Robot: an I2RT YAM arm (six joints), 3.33 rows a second.
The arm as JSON. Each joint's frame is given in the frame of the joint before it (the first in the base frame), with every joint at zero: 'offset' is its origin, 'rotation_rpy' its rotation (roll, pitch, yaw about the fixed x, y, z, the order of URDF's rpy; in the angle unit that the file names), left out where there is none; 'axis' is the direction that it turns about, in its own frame. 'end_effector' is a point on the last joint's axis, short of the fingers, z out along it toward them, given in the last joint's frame.
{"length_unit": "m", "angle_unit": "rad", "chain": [
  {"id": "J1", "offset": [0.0, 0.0, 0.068], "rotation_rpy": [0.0, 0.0, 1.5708], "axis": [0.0, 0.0, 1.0]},
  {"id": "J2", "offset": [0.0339, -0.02, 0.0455], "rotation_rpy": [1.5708, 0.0, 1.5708], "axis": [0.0, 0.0, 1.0]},
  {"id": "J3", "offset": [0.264, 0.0, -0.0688], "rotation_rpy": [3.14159, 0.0, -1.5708], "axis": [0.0, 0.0, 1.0]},
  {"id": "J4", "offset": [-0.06, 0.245, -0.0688], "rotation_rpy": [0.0, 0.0, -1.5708], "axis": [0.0, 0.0, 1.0]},
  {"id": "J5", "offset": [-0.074, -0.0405, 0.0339], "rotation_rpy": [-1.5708, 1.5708, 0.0], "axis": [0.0, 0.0, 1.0]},
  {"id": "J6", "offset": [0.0, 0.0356, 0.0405], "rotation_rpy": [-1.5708, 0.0, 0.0], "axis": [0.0, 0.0, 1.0]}
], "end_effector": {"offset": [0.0, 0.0, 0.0], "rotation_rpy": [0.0, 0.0, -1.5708]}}
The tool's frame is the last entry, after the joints.
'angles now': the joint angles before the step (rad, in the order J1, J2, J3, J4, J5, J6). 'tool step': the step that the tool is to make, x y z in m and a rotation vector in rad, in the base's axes. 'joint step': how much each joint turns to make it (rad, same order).
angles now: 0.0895, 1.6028, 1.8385, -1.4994, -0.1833, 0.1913
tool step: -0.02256, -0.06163, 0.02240, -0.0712, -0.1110, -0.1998
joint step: -0.2194, -0.0863, 0.0000, 0.0194, 0.0576, -0.0428
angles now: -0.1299, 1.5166, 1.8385, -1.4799, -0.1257, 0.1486
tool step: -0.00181, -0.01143, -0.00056, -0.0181, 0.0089, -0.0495
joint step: -0.0412, 0.0007, -0.0003, -0.0050, 0.0209, -0.0001
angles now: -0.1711, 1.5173, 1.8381, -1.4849, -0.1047, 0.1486
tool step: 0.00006, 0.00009, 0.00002, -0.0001, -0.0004, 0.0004
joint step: 0.0004, 0.0000, 0.0000, 0.0004, 0.0000, 0.0000
